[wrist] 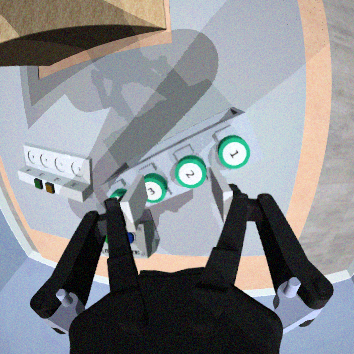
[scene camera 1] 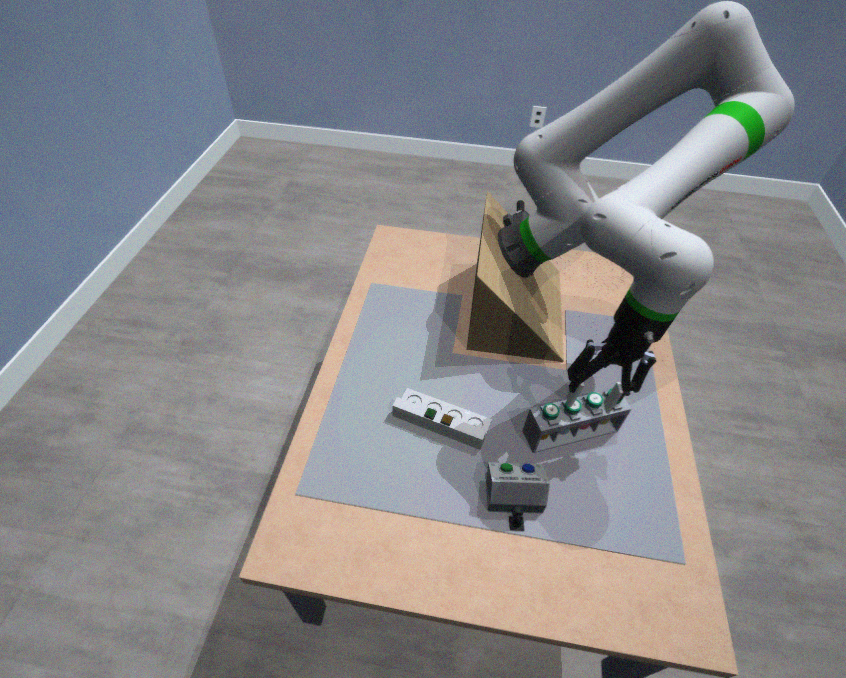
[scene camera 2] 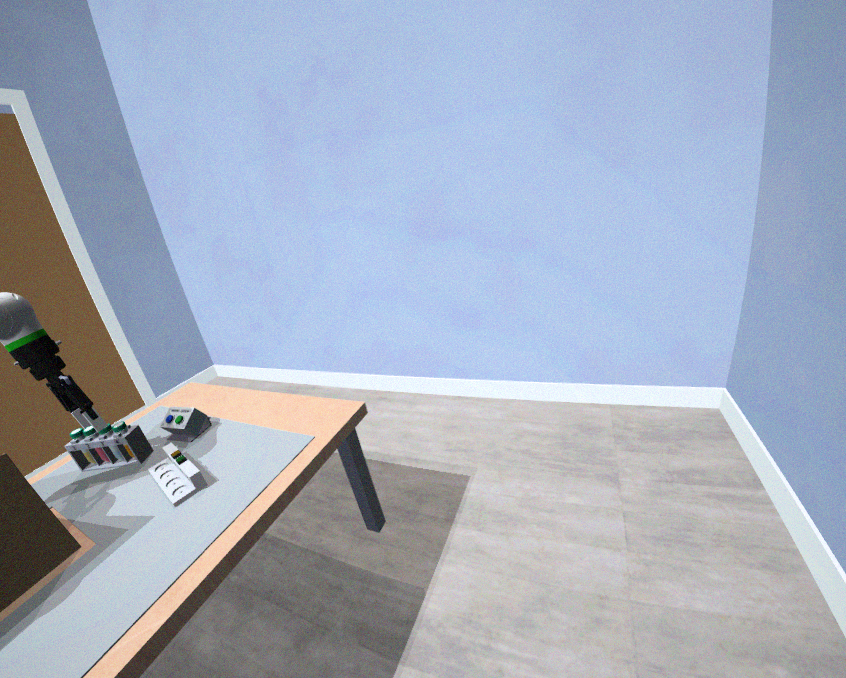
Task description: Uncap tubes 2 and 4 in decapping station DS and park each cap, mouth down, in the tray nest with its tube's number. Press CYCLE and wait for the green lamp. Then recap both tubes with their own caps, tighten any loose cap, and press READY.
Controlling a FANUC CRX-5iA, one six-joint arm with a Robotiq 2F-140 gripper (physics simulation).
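Frame: origin at the arm's base, x ahead, y left, z up, level; centimetres.
Where they show: gripper, fingertip midpoint: [wrist: 177,182] [scene camera 1: 587,404] [scene camera 2: 97,428]; arm's base, origin of the base link: [scene camera 1: 514,253].
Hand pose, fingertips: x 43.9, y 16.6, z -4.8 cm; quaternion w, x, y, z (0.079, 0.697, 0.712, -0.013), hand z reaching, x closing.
Each offset is from my fingertips to the top centre of the thing. Level surfaces: height alone.
Decapping station DS @(dy -0.8, dx -0.3, dz -1.3 cm) [scene camera 1: 534,432] [scene camera 2: 141,446] [wrist: 211,146] holds several upright tubes with green-rimmed white caps. In the wrist view, cap 1 @(dy +6.4, dx -3.3, dz +0.5 cm) [wrist: 233,152], cap 2 @(dy +1.6, dx -1.4, dz +0.8 cm) [wrist: 190,173] and cap 3 @(dy -3.2, dx +0.7, dz +0.6 cm) [wrist: 153,189] show their numbers; cap 4 @(dy -8.0, dx +2.7, dz +0.5 cm) [wrist: 118,194] is partly hidden behind a finger. My gripper [scene camera 1: 595,395] [scene camera 2: 88,419] [wrist: 177,182] is open, pointing down at the station. Its fingers stand apart on either side of cap 2, with gaps to the cap. The white tray @(dy -31.1, dx +0.5, dz -6.3 cm) [scene camera 1: 462,432] [wrist: 75,188] has round nests with no caps in them; its small green and orange squares look dark.
A grey control box @(dy -14.2, dx +16.8, dz -3.2 cm) [scene camera 1: 517,492] [scene camera 2: 197,425] with a green button @(dy -16.7, dx +14.8, dz -4.1 cm) [scene camera 1: 507,467] and a blue button @(dy -12.2, dx +14.3, dz -4.1 cm) [scene camera 1: 528,468] stands in front of the station. A wooden wedge [scene camera 1: 504,321] [wrist: 85,30] stands behind the tray and station. A grey mat @(dz -11.6 cm) [scene camera 1: 367,452] lies under them.
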